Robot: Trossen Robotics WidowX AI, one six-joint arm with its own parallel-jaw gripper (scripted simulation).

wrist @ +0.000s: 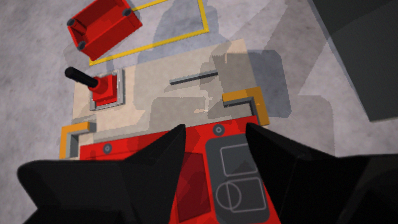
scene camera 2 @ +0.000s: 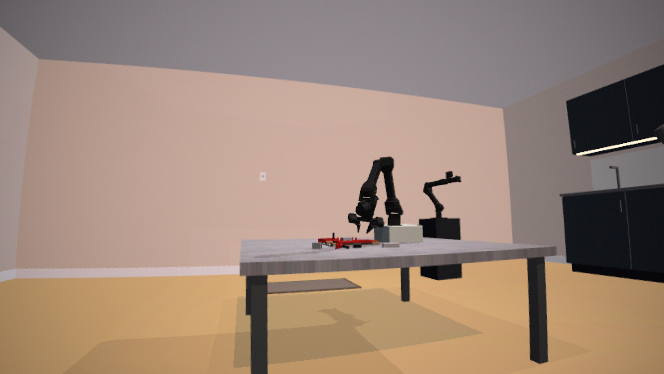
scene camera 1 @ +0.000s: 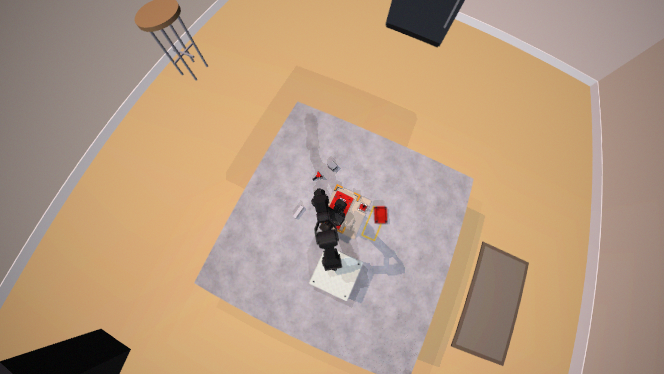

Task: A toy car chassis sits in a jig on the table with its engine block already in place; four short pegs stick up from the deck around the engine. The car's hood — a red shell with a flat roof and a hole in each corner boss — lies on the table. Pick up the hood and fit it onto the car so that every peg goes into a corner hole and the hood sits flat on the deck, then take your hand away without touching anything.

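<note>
A beige jig plate (scene camera 1: 354, 217), (wrist: 215, 83) appears in scene camera 1 and in the wrist view, and the scene also includes the gripper (wrist: 215, 129).
</note>
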